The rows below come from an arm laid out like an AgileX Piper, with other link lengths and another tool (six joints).
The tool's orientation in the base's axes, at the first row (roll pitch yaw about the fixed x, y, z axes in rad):
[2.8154 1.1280 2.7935]
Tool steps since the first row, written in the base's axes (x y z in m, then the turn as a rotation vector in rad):
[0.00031 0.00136 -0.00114 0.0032 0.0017 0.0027]
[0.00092 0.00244 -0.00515 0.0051 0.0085 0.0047]
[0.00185 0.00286 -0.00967 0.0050 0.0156 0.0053]
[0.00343 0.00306 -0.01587 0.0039 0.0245 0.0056]
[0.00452 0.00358 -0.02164 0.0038 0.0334 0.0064]
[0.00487 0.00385 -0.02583 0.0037 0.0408 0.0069]
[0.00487 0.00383 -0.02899 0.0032 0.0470 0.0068]
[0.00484 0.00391 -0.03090 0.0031 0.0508 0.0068]
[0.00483 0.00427 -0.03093 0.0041 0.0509 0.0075]
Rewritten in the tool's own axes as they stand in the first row. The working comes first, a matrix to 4 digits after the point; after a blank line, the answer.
The tool's axes in the first row as the columns of a matrix, in the base's axes (used below as rounded here):
[-0.4028 0.0509 0.9139]
[0.1462 0.9892 0.0093]
[-0.9036 0.1373 -0.4059]

[0.00110 0.00120 0.00076 -0.0035 0.0022 0.0018]
[0.00464 0.00175 0.00295 -0.0051 0.0093 0.0028]
[0.00841 0.00160 0.00564 -0.0045 0.0164 0.0026]
[0.01341 0.00102 0.00960 -0.0030 0.0252 0.0015]
[0.01826 0.00080 0.01295 -0.0024 0.0341 0.0012]
[0.02194 0.00051 0.01497 -0.0018 0.0415 0.0010]
[0.02479 0.00006 0.01625 -0.0006 0.0476 0.0006]
[0.02654 -0.00013 0.01700 0.0000 0.0513 0.0005]
[0.02663 0.00022 0.01701 -0.0010 0.0516 0.0012]

